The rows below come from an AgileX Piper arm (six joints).
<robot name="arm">
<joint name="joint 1" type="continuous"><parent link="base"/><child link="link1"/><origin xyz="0.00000 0.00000 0.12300" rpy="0.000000 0.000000 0.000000"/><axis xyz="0 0 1"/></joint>
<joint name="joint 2" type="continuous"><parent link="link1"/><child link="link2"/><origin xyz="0.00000 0.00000 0.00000" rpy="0.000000 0.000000 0.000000"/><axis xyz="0 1 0"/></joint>
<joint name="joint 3" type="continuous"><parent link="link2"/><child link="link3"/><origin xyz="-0.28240 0.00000 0.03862" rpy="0.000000 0.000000 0.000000"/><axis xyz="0 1 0"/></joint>
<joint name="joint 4" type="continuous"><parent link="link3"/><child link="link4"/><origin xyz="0.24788 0.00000 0.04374" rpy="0.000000 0.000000 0.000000"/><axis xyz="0.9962 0 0.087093"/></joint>
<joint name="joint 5" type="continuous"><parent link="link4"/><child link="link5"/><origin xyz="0.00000 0.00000 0.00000" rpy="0.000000 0.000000 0.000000"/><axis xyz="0 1 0"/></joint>
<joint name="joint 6" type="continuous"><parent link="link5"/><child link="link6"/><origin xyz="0.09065 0.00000 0.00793" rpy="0.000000 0.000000 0.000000"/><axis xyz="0.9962 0 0.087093"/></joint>
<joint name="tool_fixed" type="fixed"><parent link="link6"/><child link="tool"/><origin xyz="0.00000 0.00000 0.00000" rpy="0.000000 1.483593 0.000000"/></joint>
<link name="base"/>
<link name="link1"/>
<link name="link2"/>
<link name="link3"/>
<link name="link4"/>
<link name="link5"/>
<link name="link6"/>
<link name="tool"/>
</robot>
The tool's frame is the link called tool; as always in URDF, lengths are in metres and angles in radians. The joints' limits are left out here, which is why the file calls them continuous.
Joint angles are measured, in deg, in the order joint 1, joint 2, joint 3, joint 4, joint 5, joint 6. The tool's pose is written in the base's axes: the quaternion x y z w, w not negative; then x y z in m. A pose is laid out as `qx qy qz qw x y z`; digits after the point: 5 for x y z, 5 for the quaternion.
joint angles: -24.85 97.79 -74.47 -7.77 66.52 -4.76
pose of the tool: 0.15004 0.98563 -0.07266 0.02722 0.29462 -0.14888 0.24970
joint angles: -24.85 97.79 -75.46 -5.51 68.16 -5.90
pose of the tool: 0.14841 0.98711 -0.05408 0.02586 0.29579 -0.14592 0.25350
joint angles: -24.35 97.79 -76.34 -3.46 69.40 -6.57
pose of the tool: 0.14489 0.98837 -0.03723 0.02722 0.29841 -0.14069 0.25701
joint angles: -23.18 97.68 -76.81 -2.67 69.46 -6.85
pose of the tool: 0.13466 0.98981 -0.03192 0.03358 0.30239 -0.13380 0.25966
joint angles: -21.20 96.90 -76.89 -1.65 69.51 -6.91
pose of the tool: 0.11987 0.99154 -0.02490 0.04301 0.30571 -0.12121 0.26445
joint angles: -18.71 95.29 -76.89 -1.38 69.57 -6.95
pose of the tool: 0.09876 0.99316 -0.02484 0.05719 0.30683 -0.10608 0.27361
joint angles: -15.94 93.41 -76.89 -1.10 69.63 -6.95
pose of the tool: 0.07551 0.99412 -0.02435 0.07375 0.30670 -0.08930 0.28416
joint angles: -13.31 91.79 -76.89 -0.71 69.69 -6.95
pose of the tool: 0.05363 0.99442 -0.02184 0.08822 0.30596 -0.07347 0.29309
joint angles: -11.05 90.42 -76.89 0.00 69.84 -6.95
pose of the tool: 0.03559 0.99422 -0.01584 0.10004 0.30451 -0.05947 0.30051
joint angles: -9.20 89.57 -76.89 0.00 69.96 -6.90
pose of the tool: 0.01995 0.99399 -0.01507 0.10656 0.30346 -0.04915 0.30506
